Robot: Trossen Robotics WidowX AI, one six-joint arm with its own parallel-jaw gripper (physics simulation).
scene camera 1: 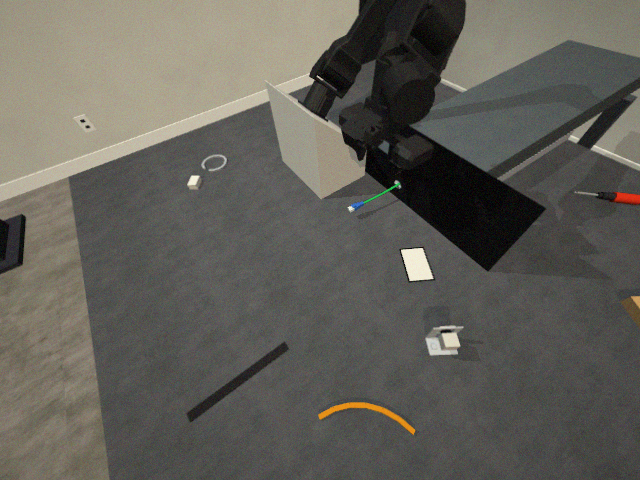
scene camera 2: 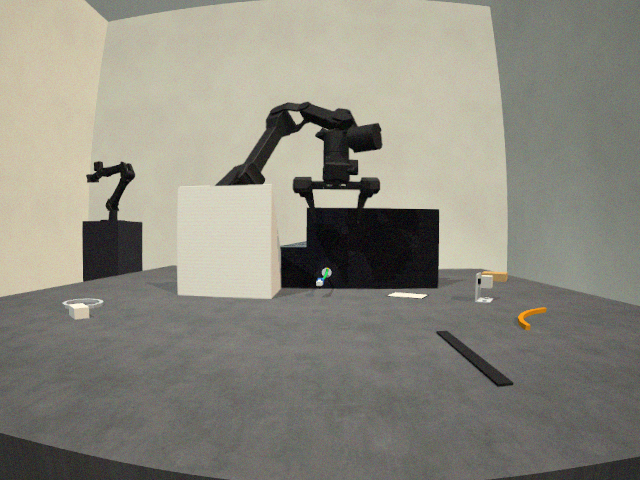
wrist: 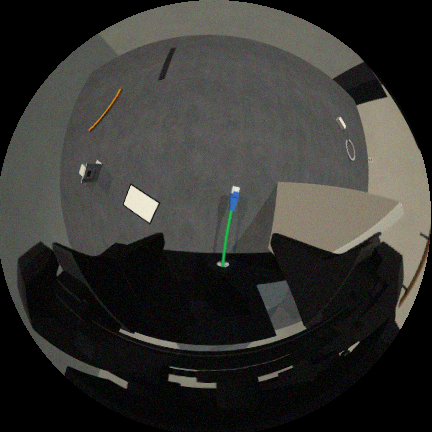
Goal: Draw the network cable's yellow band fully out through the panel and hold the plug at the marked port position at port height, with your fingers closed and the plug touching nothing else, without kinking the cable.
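Frame: origin at the arm's base, x ahead, y left, z up, level; metres.
Seen in the pictures: gripper, fingertip midpoint: (scene camera 1: 375,171) (scene camera 2: 336,224) (wrist: 218,239); arm's base, link origin: (scene camera 1: 312,111) (scene camera 2: 227,216) (wrist: 365,240).
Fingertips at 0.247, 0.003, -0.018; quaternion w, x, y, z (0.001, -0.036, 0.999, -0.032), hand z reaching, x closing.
Offsets run from my fingertips to a thing's top centre, as dx, dy, dz. "pt": to the spot under its first point.
The green cable @[pt -0.027, +0.049, -0.116] (scene camera 1: 379,193) (scene camera 2: 326,275) (wrist: 227,237) sticks out through a pale round hole low in the upright black panel @[+0.090, +0.112, +0.045] (scene camera 1: 465,217) (scene camera 2: 372,248) (wrist: 195,295). At its free end is the plug @[-0.031, -0.020, -0.114] (scene camera 1: 355,207) (scene camera 2: 319,282) (wrist: 234,199), blue with a clear white tip, clear of the gripper. No yellow band can be made out. My gripper (scene camera 1: 381,167) (scene camera 2: 336,207) (wrist: 218,239) is wide open and empty, pointing down, above the cable with its tips near the height of the panel's top edge. I cannot tell which mark is the port position.
A tall white box (scene camera 1: 299,139) (scene camera 2: 224,242) (wrist: 325,212) stands left of the cable in both scene views. A black-edged white card @[+0.161, +0.008, -0.155] (scene camera 1: 416,264) (scene camera 2: 407,295) (wrist: 141,203) lies right. Beyond are a grey bracket with a cream block @[+0.312, -0.074, -0.100] (scene camera 1: 450,340), an orange arc @[+0.335, -0.265, -0.148] (scene camera 1: 367,407) and a dark strip @[+0.167, -0.415, -0.153] (scene camera 1: 237,381).
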